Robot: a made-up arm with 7 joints. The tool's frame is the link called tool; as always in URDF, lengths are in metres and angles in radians. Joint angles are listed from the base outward.
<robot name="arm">
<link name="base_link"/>
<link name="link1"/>
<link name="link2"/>
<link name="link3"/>
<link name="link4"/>
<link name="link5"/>
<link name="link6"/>
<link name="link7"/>
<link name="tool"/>
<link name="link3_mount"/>
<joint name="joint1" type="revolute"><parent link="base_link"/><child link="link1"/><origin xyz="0 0 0"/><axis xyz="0 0.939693 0.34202"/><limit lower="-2.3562" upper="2.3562"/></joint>
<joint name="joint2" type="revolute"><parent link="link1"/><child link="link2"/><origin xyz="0 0 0"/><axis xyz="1 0 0"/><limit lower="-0.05" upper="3.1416"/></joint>
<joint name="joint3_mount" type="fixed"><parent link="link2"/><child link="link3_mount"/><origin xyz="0 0 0"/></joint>
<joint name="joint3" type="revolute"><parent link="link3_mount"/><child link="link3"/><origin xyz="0 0 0"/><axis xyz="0 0 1"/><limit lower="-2.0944" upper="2.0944"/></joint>
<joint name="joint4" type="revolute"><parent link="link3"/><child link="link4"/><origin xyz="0.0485 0 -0.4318"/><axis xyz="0 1 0"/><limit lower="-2.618" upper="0.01"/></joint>
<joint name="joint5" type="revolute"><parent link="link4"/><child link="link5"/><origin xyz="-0.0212 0 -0.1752"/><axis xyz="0 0 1"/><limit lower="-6.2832" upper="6.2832"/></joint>
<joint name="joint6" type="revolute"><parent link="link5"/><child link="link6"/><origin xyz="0 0 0"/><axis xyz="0 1 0"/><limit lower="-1.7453" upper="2.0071"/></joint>
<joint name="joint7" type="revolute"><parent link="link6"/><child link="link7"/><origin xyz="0 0 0"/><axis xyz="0 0 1"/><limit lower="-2.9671" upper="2.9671"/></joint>
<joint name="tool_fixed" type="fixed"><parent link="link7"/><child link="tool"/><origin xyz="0 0 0"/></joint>
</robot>
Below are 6 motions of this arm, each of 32 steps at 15 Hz.
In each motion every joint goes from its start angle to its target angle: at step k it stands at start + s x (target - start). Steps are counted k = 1, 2, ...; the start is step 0. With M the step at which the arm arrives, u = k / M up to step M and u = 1 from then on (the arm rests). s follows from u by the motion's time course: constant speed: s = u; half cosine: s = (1 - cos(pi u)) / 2; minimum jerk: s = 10 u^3 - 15 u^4 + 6 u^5.
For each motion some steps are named. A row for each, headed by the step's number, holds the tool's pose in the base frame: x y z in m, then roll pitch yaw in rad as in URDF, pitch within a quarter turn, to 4 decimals.
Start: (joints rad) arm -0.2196 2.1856 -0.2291 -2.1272 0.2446 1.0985 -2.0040
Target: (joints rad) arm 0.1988 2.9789 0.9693 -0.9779 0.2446 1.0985 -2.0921
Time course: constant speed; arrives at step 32
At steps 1, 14, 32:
1: 0.1893 0.3012 0.2231 -1.7988 0.7290 2.0524
14: 0.2034 0.1975 0.4084 -2.5224 0.6017 1.6824
32: 0.2097 -0.0487 0.5351 -3.0744 0.4726 1.1084

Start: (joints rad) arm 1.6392 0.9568 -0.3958 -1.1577 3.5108 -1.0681 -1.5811
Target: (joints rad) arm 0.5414 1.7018 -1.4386 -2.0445 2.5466 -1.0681 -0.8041
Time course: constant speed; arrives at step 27
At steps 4, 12, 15, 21, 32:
4: -0.4308 0.3073 -0.1236 1.5483 0.0158 1.1063
12: -0.3114 0.3542 -0.1887 1.1450 0.0217 0.6687
15: -0.2674 0.3659 -0.1946 1.0080 -0.0239 0.5348
21: -0.1875 0.3816 -0.1800 0.7691 -0.1507 0.3378
32: -0.1239 0.3862 -0.1370 0.5658 -0.2919 0.2388

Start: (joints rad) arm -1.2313 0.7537 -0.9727 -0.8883 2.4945 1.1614 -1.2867
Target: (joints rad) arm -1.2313 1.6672 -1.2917 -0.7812 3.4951 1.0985 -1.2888
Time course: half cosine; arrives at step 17
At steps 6, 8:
6: 0.5309 0.2490 -0.0168 -0.4581 -1.2427 -0.7749
8: 0.4895 0.3255 0.0159 -0.6816 -1.2941 -0.3889

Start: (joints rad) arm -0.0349 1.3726 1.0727 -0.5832 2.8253 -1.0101 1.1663
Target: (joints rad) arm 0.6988 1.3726 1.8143 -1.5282 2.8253 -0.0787 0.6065
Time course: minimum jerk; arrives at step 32
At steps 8, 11, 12, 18, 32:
8: 0.0503 0.5962 0.0108 0.9159 1.1394 -0.2615
11: 0.0293 0.5897 0.0302 1.3534 1.2266 0.0569
12: 0.0209 0.5862 0.0386 1.5894 1.2475 0.2486
18: -0.0326 0.5480 0.0994 2.9848 0.9852 1.3986
32: -0.0765 0.4777 0.1658 -2.8190 0.2923 1.6798

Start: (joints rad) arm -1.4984 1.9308 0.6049 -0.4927 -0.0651 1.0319 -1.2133
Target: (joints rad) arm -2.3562 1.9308 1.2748 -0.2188 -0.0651 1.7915 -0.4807
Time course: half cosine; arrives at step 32
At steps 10, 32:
10: -0.0850 0.5406 0.2661 0.8573 -1.2334 0.1660
32: -0.0628 0.5823 0.1740 -2.1374 -0.7550 1.8359

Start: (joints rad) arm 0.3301 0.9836 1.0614 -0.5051 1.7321 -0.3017 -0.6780
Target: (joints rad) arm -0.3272 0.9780 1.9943 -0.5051 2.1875 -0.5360 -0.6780
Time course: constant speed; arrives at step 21
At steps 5, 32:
5: -0.0396 0.5561 -0.2384 -1.4767 -0.8405 -2.9179
32: 0.0903 0.5498 -0.2392 -0.8323 0.3986 -2.5664

